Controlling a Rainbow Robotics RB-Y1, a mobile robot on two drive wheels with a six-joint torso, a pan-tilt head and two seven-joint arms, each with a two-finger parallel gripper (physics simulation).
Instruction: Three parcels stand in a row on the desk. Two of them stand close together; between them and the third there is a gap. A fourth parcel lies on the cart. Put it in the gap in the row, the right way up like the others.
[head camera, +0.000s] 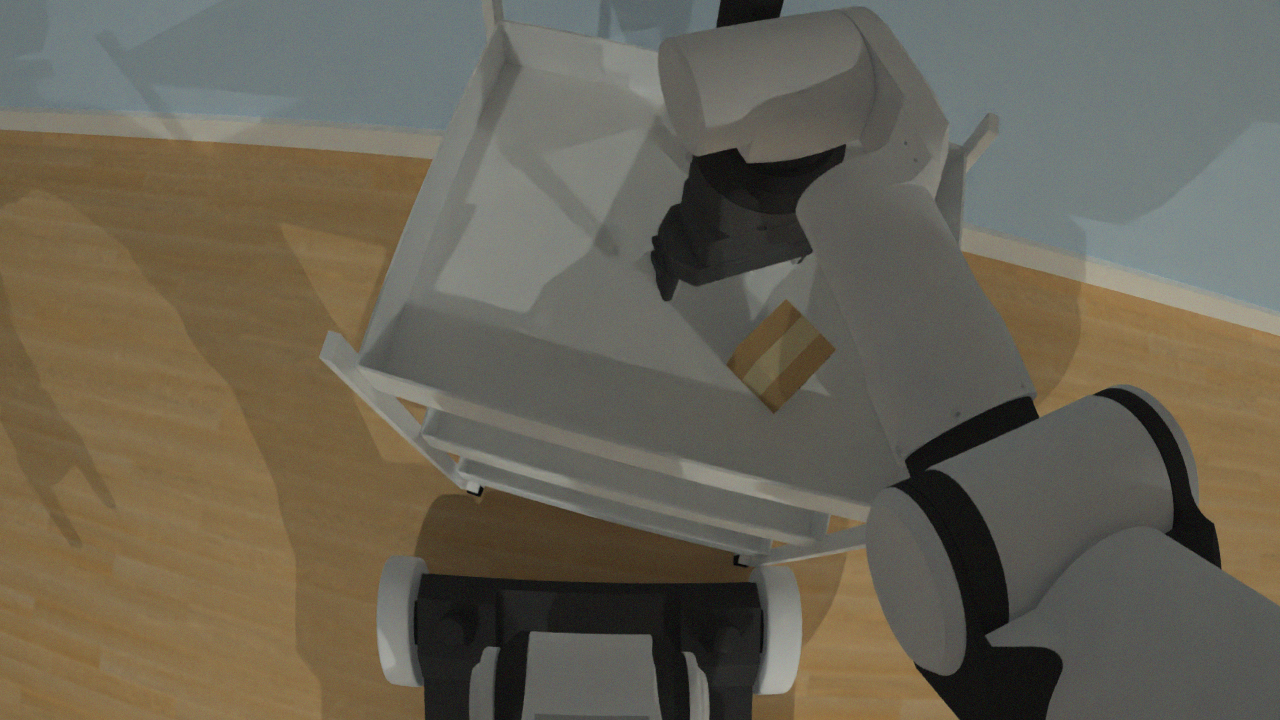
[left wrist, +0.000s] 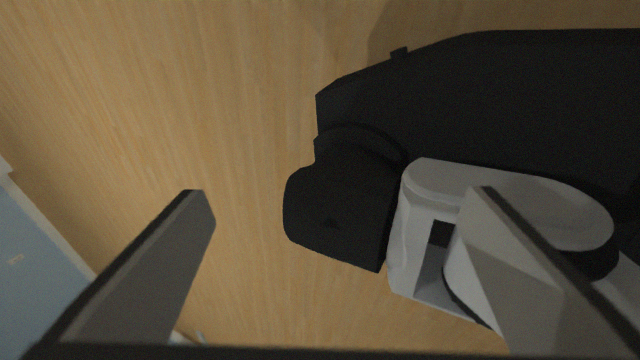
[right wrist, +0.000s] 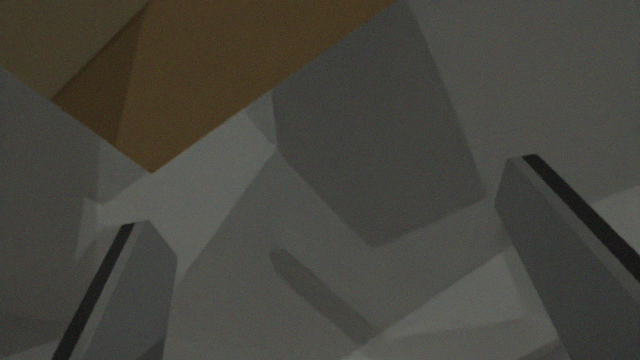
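Pixels of known places: left gripper, fingertip midpoint: (left wrist: 331, 205); right gripper, fingertip midpoint: (head camera: 730, 270) (right wrist: 328, 211); robot's base, origin of the base link: (head camera: 586, 629).
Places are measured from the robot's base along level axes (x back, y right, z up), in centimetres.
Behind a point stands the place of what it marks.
Note:
A brown parcel (head camera: 780, 356) @[x -23.7, y 13.4, z 71.6 cm] (right wrist: 200, 65) @[x -26.1, y 13.2, z 71.6 cm] with a pale tape band lies on the top tray of the white cart (head camera: 572, 436) @[x -17.6, y -1.5, z 71.3 cm] (right wrist: 225, 310) @[x -42.9, y 13.7, z 66.2 cm]. It is turned at an angle to the tray's edges. My right gripper (head camera: 733, 279) @[x -31.2, y 10.3, z 69.3 cm] (right wrist: 328, 211) @[x -31.2, y 10.3, z 69.3 cm] is open and empty over the tray, above and a little left of the parcel in the head view. In the right wrist view the parcel shows at the upper left, outside the space between the fingers. My left gripper (left wrist: 331, 205) @[x 37.9, y -22.2, z 50.3 cm] is open and empty above the floor beside the robot's base. The desk and its row of parcels do not show.
The cart has raised rims and corner posts. My right arm (head camera: 921, 313) @[x -17.4, y 12.7, z 100.2 cm] reaches over its right side and hides part of it. The robot's wheeled base (head camera: 586, 608) @[x -4.0, y -0.2, z 19.1 cm] is close below the cart in the head view. A blue wall (head camera: 1145, 89) @[x -67.0, y 72.8, z 58.8 cm] stands behind the cart.

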